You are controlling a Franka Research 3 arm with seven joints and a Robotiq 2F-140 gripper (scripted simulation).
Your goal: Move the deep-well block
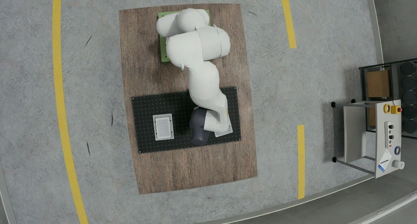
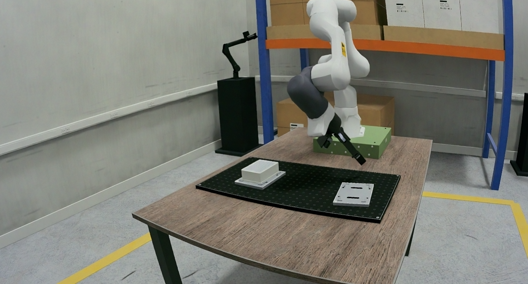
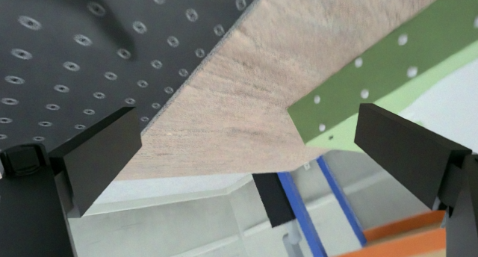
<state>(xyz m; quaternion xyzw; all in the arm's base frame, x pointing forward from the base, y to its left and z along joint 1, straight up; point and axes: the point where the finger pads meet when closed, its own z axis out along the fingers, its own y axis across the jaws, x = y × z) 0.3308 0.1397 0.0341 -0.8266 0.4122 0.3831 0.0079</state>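
My gripper is now 20 cm short of the white deep-well block, 31 cm to the left of it and 5 cm above it. Round my hand: nest N1: 20 cm ahead, 31 cm to the right, 8 cm below; then nest N2: 22 cm ahead, 7 cm to the left, 8 cm below.
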